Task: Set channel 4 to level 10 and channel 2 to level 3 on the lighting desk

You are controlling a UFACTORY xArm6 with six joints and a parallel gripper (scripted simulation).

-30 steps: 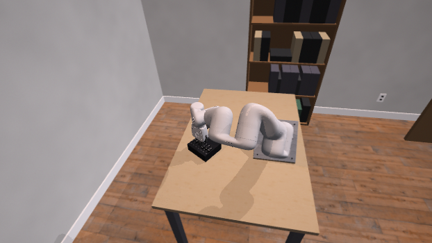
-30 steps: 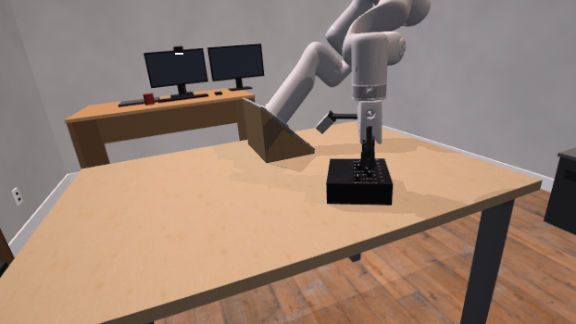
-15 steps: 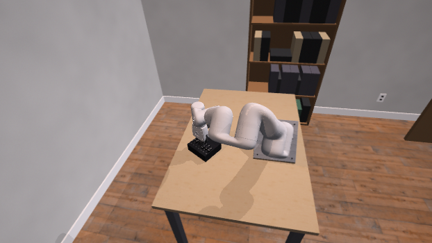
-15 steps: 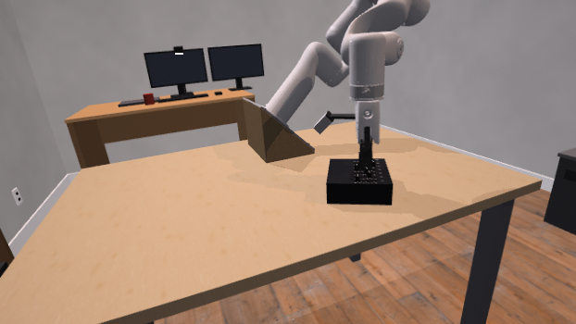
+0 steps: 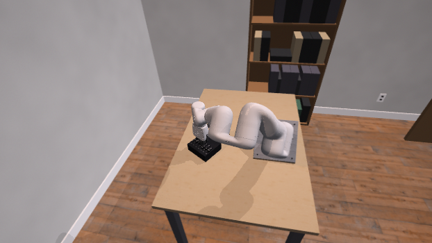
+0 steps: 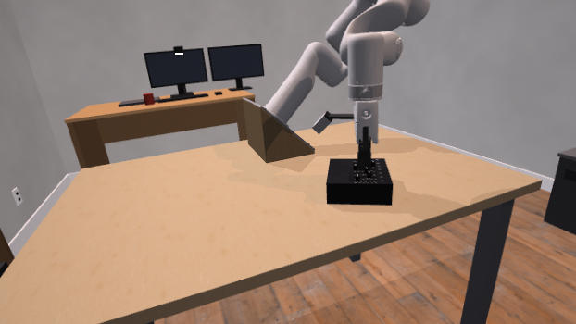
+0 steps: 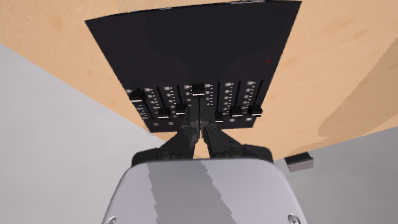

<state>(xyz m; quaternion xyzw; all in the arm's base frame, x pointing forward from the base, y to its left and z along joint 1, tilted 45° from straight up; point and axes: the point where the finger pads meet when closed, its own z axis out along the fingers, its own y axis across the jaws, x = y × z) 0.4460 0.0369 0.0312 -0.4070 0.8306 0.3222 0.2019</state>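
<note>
My hand is 2 cm to the left of the channel 4 cap, 1 cm past it and 1 cm above it. Round my hand: channel 2 cap (4 cm ahead, 2 cm to the right, 1 cm below); then channel 3 cap (2 cm ahead, 1 cm to the right, 1 cm below); then channel 1 cap (5 cm to the right, 4 cm ahead, 1 cm below).
</note>
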